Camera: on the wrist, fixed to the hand. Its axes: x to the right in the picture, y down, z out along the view.
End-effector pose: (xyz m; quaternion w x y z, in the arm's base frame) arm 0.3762 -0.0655 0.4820 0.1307 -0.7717 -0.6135 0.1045
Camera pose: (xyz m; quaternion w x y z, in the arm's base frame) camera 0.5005 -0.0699 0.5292 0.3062 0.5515 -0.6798 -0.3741
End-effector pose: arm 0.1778 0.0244 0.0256 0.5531 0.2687 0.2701 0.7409
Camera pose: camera 0.0456 0.0144 0.0372 0.6039 -0.4972 0.4399 -0.4411
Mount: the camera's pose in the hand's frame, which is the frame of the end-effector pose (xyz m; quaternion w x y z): 0.0237 0.0997 -0.0849 0.0076 -0.0078 -0.3301 0.9439
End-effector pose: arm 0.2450 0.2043 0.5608 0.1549 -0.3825 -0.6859 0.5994
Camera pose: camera 0.3201 0.2798 0.4810 0.7940 0.4537 -0.3000 -0.2717
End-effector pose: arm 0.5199 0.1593 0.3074 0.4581 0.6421 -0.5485 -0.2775
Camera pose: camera 0.5537 0.1628 0.4361 0.0894 -0.6080 -0.7593 0.2141
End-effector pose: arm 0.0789 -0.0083 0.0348 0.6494 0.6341 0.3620 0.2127
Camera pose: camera 0.0497 0.0765 0.1331 0.0714 -0.4116 0.8118 -0.4081
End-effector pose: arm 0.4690 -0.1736 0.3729 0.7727 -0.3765 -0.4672 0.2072
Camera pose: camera 0.5580 -0.1278 0.2852 0.3469 0.3815 -0.0951 -0.8515
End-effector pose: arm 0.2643 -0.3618 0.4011 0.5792 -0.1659 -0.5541 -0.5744
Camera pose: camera 0.3808 -0.4152 0.4370 0.3624 -0.7184 -0.0343 0.5928
